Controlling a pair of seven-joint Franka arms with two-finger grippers.
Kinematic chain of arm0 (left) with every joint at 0, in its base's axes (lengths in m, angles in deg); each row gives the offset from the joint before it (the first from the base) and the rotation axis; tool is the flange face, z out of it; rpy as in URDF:
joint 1: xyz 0 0 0.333 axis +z
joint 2: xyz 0 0 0 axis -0.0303 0.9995 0
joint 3: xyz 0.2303 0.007 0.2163 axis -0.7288 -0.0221 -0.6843
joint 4: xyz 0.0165 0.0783 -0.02 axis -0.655 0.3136 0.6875
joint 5: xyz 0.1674 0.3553 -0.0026 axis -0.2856 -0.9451 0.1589
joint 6: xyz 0 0 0 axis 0.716 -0.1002 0.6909
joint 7: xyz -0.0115 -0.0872 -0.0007 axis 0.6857 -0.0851 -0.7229
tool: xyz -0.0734 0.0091 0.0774 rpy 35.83 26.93 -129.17
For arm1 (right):
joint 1: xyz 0 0 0.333 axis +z
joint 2: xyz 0 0 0 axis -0.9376 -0.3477 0
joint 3: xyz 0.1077 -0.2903 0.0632 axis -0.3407 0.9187 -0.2
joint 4: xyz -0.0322 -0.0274 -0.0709 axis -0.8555 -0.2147 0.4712
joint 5: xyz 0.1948 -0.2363 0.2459 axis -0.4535 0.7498 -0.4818
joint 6: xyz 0 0 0 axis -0.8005 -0.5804 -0.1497
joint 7: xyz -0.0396 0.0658 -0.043 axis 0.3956 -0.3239 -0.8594
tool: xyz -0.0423 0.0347 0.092 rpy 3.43 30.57 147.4
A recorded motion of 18 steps. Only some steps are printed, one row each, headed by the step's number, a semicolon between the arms.
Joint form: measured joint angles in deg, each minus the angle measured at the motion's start. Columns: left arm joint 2, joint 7, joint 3, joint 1, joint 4, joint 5, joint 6; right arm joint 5, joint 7, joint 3, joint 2, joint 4, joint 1, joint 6.
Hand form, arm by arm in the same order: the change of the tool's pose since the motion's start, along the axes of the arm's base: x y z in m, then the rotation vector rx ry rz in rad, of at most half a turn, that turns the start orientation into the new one. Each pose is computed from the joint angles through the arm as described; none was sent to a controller.
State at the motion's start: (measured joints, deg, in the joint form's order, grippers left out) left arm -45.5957 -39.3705 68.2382 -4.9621 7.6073 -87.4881 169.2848; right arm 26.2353 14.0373 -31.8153 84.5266 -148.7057 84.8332 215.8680
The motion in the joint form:
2: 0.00 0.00 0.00 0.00 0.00 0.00 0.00; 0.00 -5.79 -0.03 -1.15 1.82 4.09 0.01
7: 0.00 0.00 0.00 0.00 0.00 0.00 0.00; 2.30 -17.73 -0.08 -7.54 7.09 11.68 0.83
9: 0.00 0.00 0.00 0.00 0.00 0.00 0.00; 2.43 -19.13 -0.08 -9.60 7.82 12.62 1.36
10: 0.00 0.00 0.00 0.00 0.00 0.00 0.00; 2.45 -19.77 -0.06 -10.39 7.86 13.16 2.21
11: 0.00 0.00 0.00 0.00 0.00 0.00 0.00; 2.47 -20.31 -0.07 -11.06 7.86 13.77 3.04
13: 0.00 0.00 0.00 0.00 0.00 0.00 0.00; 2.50 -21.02 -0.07 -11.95 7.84 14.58 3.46
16: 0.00 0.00 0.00 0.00 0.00 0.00 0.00; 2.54 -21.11 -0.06 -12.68 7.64 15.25 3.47
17: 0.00 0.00 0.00 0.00 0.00 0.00 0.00; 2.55 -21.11 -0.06 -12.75 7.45 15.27 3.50
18: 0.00 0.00 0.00 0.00 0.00 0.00 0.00; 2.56 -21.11 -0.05 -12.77 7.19 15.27 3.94
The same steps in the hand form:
2: 0.0000 0.0000 0.0000 0.0000 0.0000 0.0000; -0.0049 0.0378 0.0044 0.0057 0.0130 -0.0262
7: 0.0000 0.0000 0.0000 0.0000 0.0000 0.0000; -0.0079 0.1136 -0.0116 -0.0259 0.0508 -0.0777
9: 0.0000 0.0000 0.0000 0.0000 0.0000 0.0000; -0.0068 0.1243 -0.0249 -0.0353 0.0672 -0.0858
10: 0.0000 0.0000 0.0000 0.0000 0.0000 0.0000; -0.0071 0.1294 -0.0309 -0.0362 0.0675 -0.0904
11: 0.0000 0.0000 0.0000 0.0000 0.0000 0.0000; -0.0084 0.1352 -0.0362 -0.0366 0.0665 -0.0915
13: 0.0000 0.0000 0.0000 0.0000 0.0000 0.0000; -0.0115 0.1423 -0.0445 -0.0428 0.0757 -0.0907
16: 0.0000 0.0000 0.0000 0.0000 0.0000 0.0000; -0.0155 0.1475 -0.0532 -0.0526 0.0888 -0.0803
17: 0.0000 0.0000 0.0000 0.0000 0.0000 0.0000; -0.0162 0.1472 -0.0553 -0.0551 0.0920 -0.0800
18: 0.0000 0.0000 0.0000 0.0000 0.0000 0.0000; -0.0164 0.1466 -0.0569 -0.0545 0.0892 -0.0815

